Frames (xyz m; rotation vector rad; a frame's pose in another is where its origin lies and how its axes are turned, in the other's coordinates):
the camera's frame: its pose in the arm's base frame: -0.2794 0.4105 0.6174 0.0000 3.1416 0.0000
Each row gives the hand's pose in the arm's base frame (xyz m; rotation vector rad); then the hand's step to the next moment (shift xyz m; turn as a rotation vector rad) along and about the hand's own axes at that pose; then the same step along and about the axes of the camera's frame.
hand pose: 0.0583 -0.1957 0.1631 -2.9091 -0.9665 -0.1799
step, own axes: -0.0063 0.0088 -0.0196 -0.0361 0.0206 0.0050
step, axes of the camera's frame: 0.0015 -0.0128 -0.0183 0.0159 -0.0373 0.0104
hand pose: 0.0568 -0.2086 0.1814 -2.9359 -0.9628 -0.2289
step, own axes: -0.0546 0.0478 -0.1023 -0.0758 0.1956 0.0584
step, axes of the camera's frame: 0.0281 -0.0794 -0.0929 -0.0628 -0.1970 0.0684
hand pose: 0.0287 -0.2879 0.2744 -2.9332 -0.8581 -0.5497
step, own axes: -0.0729 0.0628 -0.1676 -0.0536 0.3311 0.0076
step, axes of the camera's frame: 0.0784 -0.1129 -0.1359 -0.1353 -0.3070 0.0046
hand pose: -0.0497 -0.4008 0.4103 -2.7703 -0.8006 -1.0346
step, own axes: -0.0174 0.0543 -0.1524 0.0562 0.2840 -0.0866
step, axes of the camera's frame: 0.0738 -0.0921 -0.1120 -0.1262 -0.2407 -0.1321
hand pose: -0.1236 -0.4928 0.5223 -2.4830 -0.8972 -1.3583
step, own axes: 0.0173 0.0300 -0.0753 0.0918 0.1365 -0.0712
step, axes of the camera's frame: 0.0289 -0.0483 -0.0609 -0.0658 -0.1006 -0.1329
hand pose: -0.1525 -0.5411 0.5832 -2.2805 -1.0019 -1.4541
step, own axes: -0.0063 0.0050 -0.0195 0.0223 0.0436 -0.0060
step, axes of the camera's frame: 0.0119 -0.0169 -0.0043 -0.0308 -0.0259 -0.0285
